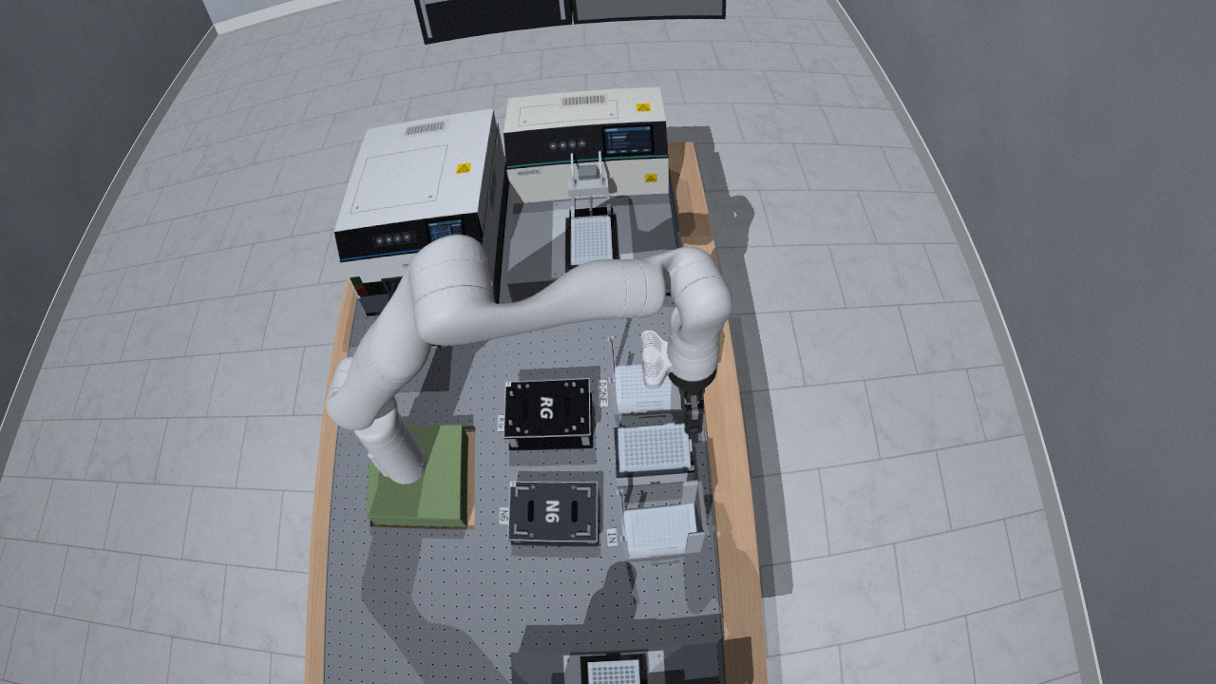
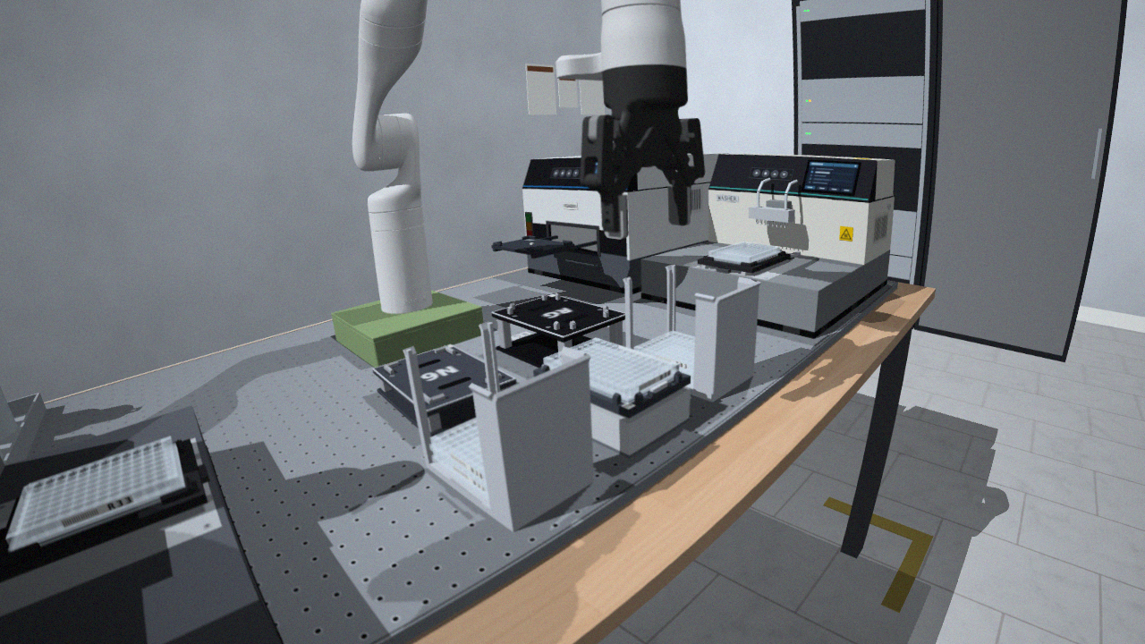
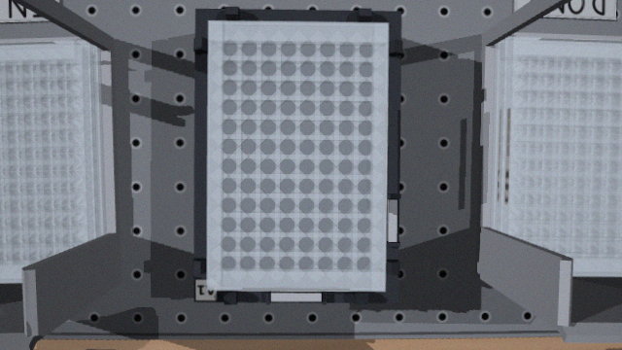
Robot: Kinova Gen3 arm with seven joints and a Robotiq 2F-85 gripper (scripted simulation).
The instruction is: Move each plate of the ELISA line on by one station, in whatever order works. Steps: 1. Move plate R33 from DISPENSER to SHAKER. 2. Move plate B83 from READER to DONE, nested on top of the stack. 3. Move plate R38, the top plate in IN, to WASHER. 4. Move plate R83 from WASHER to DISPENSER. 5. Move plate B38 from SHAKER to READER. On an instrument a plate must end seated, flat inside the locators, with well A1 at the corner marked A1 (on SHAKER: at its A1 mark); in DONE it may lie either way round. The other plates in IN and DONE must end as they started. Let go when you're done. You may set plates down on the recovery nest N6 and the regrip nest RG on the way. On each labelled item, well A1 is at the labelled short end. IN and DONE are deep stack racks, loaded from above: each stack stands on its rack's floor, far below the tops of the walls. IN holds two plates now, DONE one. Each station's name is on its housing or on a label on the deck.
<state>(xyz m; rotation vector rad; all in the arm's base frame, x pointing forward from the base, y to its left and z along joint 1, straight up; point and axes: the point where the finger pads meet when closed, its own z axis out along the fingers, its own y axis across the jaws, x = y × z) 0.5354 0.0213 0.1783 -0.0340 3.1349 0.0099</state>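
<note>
Now: hand 60 mm past the plate B38 and 160 mm above it. Also, from my hand: RG nest: 250 mm behind, 90 mm to the left, 160 mm below; plate R38: 50 mm behind, 150 mm to the right, 190 mm below; plate B83: 60 mm behind, 150 mm to the left, 190 mm below.
</note>
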